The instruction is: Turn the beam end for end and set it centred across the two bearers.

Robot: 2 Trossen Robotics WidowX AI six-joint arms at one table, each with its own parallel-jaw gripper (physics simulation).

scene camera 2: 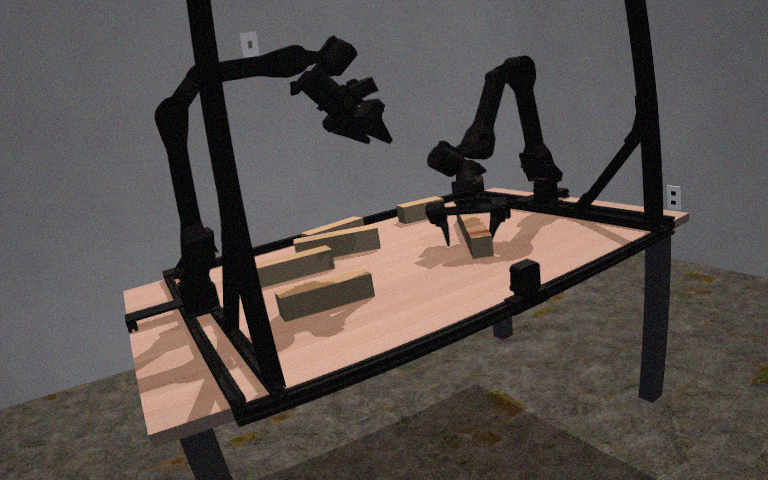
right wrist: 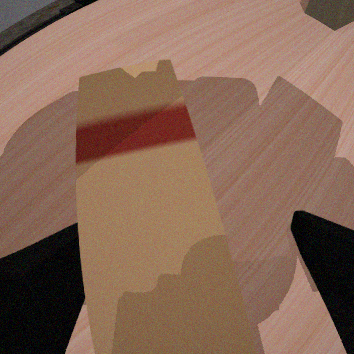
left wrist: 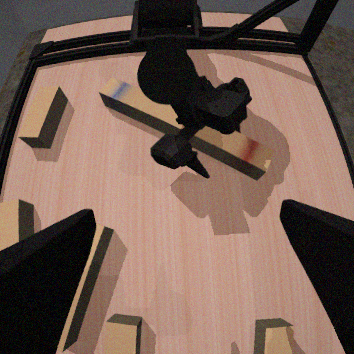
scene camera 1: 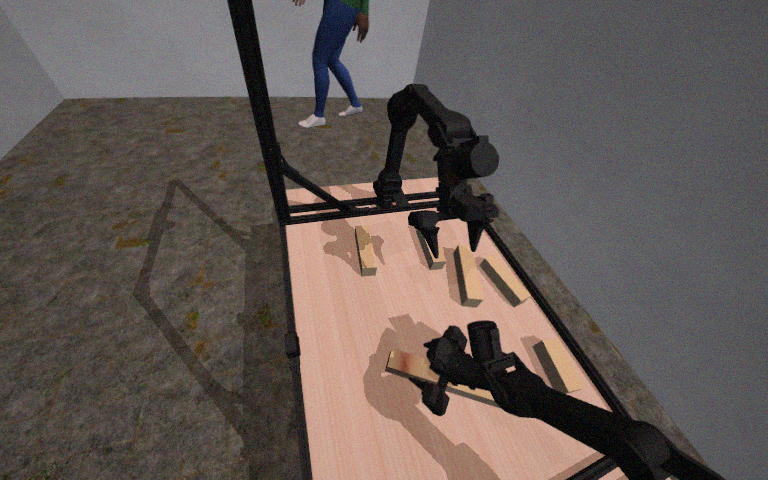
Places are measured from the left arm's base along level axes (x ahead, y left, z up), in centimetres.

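Pixels of known places: left gripper, fingertip midpoint: [scene camera 2: 379, 142] [left wrist: 188, 214] [scene camera 1: 455, 254]; right gripper, fingertip midpoint: [scene camera 2: 469, 244] [right wrist: 201, 222] [left wrist: 223, 158] [scene camera 1: 417, 361]; left arm's base, link origin: [scene camera 2: 201, 309] [scene camera 1: 383, 203]; right arm's base, link origin: [scene camera 2: 547, 202].
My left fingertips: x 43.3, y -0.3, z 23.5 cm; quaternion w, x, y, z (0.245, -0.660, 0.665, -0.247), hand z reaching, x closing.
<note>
For each thing: its middle in the pictures, then the offset to it from my left fingertips.
- beam, body centre: [left wrist: 179, 123] [scene camera 2: 472, 227] [scene camera 1: 457, 381] dz -23.2, dx +20.4, dy -1.0 cm
- long block, body centre: [left wrist: 74, 282] [scene camera 2: 336, 243] [scene camera 1: 466, 274] dz -22.9, dx -6.3, dy +16.7 cm
- slanted block, body centre: [left wrist: 16, 250] [scene camera 2: 333, 233] [scene camera 1: 503, 279] dz -23.2, dx -1.8, dy +28.2 cm
- separate block, body centre: [left wrist: 44, 116] [scene camera 2: 421, 209] [scene camera 1: 557, 365] dz -23.1, dx +24.9, dy +27.1 cm
The beam [scene camera 1: 407, 365] [scene camera 2: 476, 234] [left wrist: 225, 146] [right wrist: 145, 200] lies flat, diagonally on the table. Its red band is toward the lower right in the left wrist view, its blue band toward the upper left. My right gripper [scene camera 1: 420, 362] [scene camera 2: 471, 241] [right wrist: 201, 222] is open and low at the beam, which shows between its fingers, nearer the left-hand finger in its wrist view. Two parallel blocks, seemingly the bearers, are one block [scene camera 1: 365, 254] [scene camera 2: 325, 295] [left wrist: 277, 340] and another block [scene camera 1: 436, 262] [scene camera 2: 297, 266] [left wrist: 124, 337]. My left gripper [scene camera 1: 454, 253] [scene camera 2: 379, 140] [left wrist: 188, 214] is open, empty and high.
Other wooden blocks are a long block [scene camera 1: 467, 277] [scene camera 2: 345, 242] [left wrist: 87, 290], a slanted block [scene camera 1: 505, 280] [left wrist: 9, 222] beside it, and a separate block [scene camera 1: 557, 365] [scene camera 2: 419, 210] [left wrist: 44, 115] near the beam's blue end. A black frame [scene camera 2: 396, 352] edges the table. A person stands beyond it.
</note>
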